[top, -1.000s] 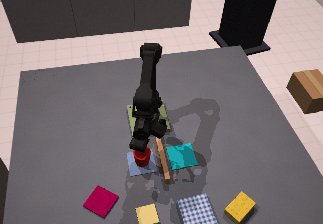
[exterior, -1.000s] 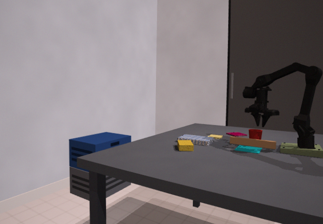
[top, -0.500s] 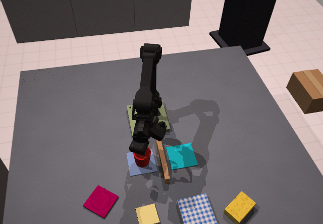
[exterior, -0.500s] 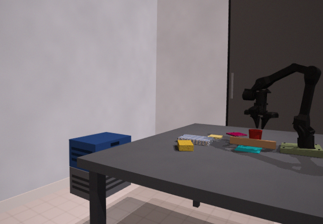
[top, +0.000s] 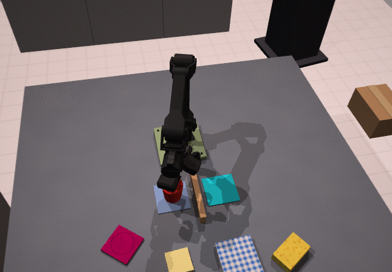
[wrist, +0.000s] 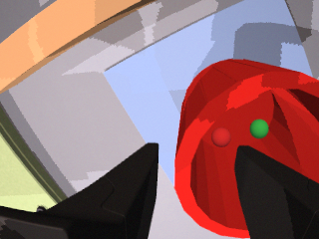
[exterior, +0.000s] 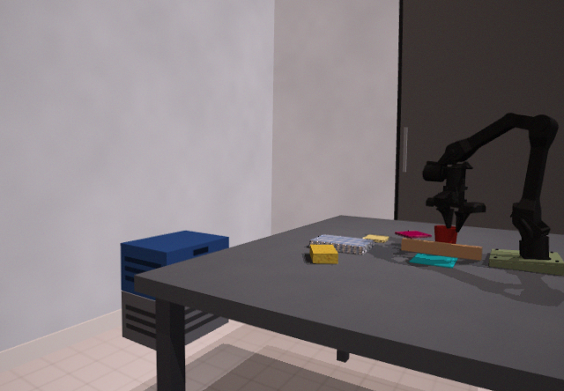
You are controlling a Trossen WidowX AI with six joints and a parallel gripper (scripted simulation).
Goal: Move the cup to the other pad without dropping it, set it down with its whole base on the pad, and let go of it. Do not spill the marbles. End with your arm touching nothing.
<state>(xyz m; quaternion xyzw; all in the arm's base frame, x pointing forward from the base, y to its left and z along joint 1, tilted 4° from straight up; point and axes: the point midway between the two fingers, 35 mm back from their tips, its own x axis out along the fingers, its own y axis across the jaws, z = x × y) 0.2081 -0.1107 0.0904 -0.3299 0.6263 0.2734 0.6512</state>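
Now: the red cup 8 cm below my hand, 2 cm to the right of it and 2 cm ahead of it. Round my hand: red marble (8 cm below, 2 cm to the right, 1 cm ahead); then wooden bar (9 cm below, 7 cm to the left, 4 cm ahead); then green marble (8 cm below, 3 cm to the right, 3 cm ahead).
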